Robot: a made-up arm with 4 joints. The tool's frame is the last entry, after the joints. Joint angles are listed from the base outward.
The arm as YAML. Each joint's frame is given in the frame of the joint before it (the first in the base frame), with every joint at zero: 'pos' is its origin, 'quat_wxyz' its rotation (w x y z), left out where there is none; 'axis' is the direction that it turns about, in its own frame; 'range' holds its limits. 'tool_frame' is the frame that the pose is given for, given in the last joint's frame.
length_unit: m
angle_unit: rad
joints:
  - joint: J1
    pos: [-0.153, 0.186, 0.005]
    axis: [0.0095, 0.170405, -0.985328]
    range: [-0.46, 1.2]
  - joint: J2
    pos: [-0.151, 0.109, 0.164]
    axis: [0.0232, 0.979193, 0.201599]
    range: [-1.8, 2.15]
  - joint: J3
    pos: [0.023, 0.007, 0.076]
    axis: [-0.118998, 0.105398, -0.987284]
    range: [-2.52, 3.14]
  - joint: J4
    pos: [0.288, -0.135, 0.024]
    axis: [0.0, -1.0, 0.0]
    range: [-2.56, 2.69]
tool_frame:
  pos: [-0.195, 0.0, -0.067]
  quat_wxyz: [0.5, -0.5, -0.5, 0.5]
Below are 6 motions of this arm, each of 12 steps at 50 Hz.
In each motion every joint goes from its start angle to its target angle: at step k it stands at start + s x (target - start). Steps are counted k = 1, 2, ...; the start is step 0. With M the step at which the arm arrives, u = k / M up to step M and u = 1 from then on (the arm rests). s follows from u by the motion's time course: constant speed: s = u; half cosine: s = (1 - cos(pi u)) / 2; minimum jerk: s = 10 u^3 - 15 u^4 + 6 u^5.
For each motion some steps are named. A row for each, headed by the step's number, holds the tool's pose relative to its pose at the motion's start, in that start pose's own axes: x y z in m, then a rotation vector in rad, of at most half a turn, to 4 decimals.
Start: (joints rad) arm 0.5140 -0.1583 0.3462 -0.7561
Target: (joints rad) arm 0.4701 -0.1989 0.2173 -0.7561
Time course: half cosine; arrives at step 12
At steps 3, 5, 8, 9, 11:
3: 0.0005 -0.0010 -0.0007 -0.0085 -0.0206 0.0124
5: 0.0013 -0.0024 -0.0018 -0.0215 -0.0521 0.0314
8: 0.0029 -0.0049 -0.0032 -0.0438 -0.1051 0.0639
9: 0.0034 -0.0056 -0.0035 -0.0499 -0.1195 0.0729
11: 0.0041 -0.0064 -0.0039 -0.0576 -0.1375 0.0841

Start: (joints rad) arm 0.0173 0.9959 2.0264 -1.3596
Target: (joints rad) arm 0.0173 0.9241 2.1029 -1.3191
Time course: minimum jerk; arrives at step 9
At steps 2, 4, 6, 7, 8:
2: -0.0024 0.0009 -0.0013 0.0000 -0.0026 -0.0074
4: -0.0122 0.0050 -0.0067 0.0002 -0.0133 -0.0382
6: -0.0238 0.0103 -0.0135 0.0012 -0.0255 -0.0761
7: -0.0276 0.0121 -0.0159 0.0018 -0.0295 -0.0889
8: -0.0295 0.0131 -0.0170 0.0020 -0.0314 -0.0952

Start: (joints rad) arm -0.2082 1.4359 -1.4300 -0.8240
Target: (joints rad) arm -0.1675 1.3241 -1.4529 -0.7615
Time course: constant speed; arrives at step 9
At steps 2, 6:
2: 0.0049 -0.0012 0.0041 -0.0265 0.0142 0.0187
6: 0.0146 -0.0033 0.0118 -0.0790 0.0425 0.0565

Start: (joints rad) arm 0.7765 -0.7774 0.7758 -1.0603
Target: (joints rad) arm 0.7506 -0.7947 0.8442 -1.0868
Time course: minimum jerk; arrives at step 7
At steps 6, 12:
6: -0.0165 0.0008 0.0031 0.0298 0.0087 -0.0531
12: -0.0169 0.0008 0.0031 0.0305 0.0089 -0.0544

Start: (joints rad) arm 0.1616 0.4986 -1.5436 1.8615
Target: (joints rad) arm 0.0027 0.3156 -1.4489 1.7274
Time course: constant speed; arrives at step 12
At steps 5, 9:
5: 0.0107 -0.0213 0.0056 0.0877 -0.0707 -0.0409
9: 0.0186 -0.0377 0.0068 0.1522 -0.1292 -0.0724

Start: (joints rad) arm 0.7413 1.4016 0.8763 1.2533
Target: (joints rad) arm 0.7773 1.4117 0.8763 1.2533
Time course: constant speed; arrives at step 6
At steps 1, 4, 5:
1: 0.0008 -0.0007 0.0013 0.0056 0.0025 -0.0010
4: 0.0033 -0.0028 0.0050 0.0222 0.0101 -0.0041
5: 0.0041 -0.0035 0.0062 0.0277 0.0126 -0.0051

